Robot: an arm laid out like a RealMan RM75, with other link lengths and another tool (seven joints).
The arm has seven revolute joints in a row. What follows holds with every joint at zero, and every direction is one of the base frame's. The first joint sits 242.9 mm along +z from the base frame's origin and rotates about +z. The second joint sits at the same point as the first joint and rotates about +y. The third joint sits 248.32 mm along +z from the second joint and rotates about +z. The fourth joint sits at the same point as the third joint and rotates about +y. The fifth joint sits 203.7 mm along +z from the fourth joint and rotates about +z. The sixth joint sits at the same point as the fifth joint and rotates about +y. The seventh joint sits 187.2 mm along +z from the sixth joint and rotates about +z. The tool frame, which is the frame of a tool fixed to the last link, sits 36 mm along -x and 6 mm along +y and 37 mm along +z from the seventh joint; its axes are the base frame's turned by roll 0, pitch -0.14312 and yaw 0.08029 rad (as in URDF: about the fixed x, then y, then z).
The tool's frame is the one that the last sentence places.
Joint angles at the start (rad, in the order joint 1, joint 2, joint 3, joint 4, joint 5, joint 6, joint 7):
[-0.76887, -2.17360, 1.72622, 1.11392, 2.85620, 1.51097, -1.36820]
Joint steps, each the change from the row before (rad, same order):
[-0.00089, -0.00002, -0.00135, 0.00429, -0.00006, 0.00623, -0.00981]
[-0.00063, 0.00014, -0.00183, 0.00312, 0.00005, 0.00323, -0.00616]
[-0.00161, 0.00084, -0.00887, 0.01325, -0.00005, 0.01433, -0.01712]
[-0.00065, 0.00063, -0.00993, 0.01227, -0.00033, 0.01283, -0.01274]
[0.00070, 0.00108, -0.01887, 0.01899, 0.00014, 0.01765, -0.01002]
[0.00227, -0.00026, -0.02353, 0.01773, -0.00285, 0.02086, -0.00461]
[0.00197, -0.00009, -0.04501, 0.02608, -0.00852, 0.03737, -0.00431]
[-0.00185, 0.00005, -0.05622, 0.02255, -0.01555, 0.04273, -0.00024]
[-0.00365, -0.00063, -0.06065, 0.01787, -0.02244, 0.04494, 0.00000]
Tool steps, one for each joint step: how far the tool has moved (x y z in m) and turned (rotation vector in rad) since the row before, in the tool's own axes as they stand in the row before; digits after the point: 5 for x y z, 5 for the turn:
[0.00015, 0.00030, -0.00112, -0.00234, 0.00070, -0.00894]
[-0.00016, -0.00005, -0.00082, -0.00023, 0.00019, -0.00656]
[-0.00082, 0.00005, -0.00327, -0.00072, 0.00188, -0.02059]
[-0.00079, 0.00013, -0.00288, 0.00012, 0.00297, -0.01808]
[-0.00189, 0.00011, -0.00414, 0.00310, 0.00521, -0.02295]
[-0.00084, 0.00116, -0.00365, 0.00052, 0.01242, -0.02214]
[-0.00127, 0.00249, -0.00602, -0.00108, 0.02640, -0.03763]
[-0.00060, 0.00261, -0.00660, -0.00173, 0.03744, -0.03999]
[0.00128, 0.00294, -0.00638, -0.00301, 0.04772, -0.04040]

